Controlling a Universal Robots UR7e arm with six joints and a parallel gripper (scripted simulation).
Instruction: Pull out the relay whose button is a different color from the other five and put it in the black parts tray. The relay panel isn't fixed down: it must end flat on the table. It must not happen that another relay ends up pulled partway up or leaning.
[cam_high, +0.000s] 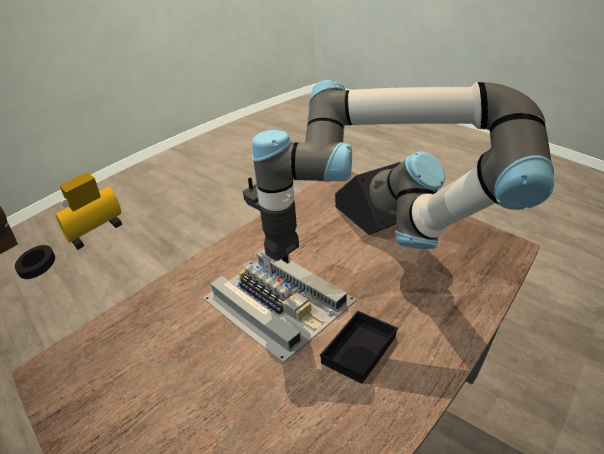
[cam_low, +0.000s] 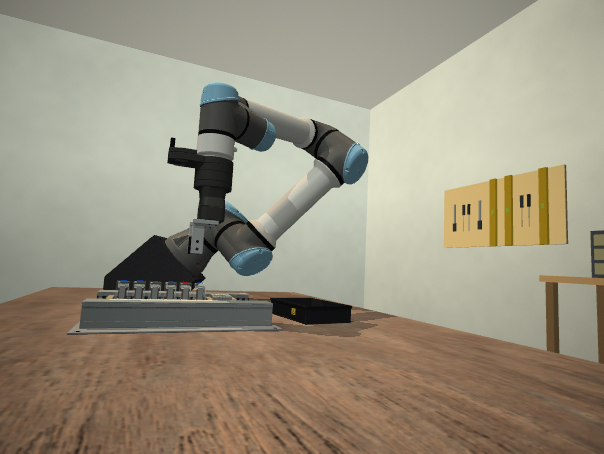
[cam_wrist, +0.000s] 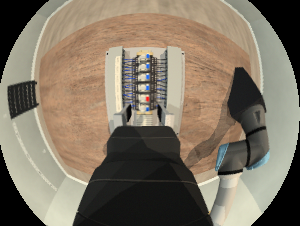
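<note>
Right now the red-button relay is 90 mm below my hand and 10 mm to the right of it. From my hand the other things lie so: grey relay panel (120 mm below, 20 mm to the right); then black parts tray (250 mm to the left, 130 mm below, 30 mm behind).
</note>
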